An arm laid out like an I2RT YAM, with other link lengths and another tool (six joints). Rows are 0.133 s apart.
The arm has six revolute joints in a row. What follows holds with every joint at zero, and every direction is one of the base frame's.
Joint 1 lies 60.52 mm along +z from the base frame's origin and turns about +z.
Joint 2 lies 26.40 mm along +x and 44.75 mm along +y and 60.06 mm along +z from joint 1 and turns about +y.
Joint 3 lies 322.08 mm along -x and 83.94 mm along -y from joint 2 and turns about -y.
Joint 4 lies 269.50 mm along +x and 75.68 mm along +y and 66.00 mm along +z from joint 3 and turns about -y.
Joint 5 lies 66.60 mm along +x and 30.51 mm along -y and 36.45 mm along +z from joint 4 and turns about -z.
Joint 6 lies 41.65 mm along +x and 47.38 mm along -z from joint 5 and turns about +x.
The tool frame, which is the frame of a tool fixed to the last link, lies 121.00 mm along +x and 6.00 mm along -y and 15.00 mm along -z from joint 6; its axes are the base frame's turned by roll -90.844, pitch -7.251 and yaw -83.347 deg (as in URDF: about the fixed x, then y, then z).
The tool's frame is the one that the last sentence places.
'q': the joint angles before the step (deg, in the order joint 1, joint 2, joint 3, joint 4, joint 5, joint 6). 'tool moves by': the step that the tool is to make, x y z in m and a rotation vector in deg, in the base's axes. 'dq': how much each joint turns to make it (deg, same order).
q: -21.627, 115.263, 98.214, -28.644, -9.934, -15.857
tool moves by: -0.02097, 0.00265, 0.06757, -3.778, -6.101, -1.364
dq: 0.000, -8.000, -1.246, 0.307, 1.858, -0.021
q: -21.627, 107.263, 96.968, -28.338, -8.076, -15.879
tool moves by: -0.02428, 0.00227, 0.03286, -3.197, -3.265, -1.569
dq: -0.023, -6.252, -3.738, 1.641, 2.294, -0.503
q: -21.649, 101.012, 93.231, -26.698, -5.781, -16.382
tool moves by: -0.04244, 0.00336, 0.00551, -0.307, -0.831, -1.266
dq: -1.508, -7.781, -8.328, 1.421, -0.219, -0.109
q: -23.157, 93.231, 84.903, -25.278, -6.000, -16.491
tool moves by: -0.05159, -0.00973, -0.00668, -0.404, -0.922, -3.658
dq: -3.694, -8.327, -10.206, 2.885, -0.043, 0.000
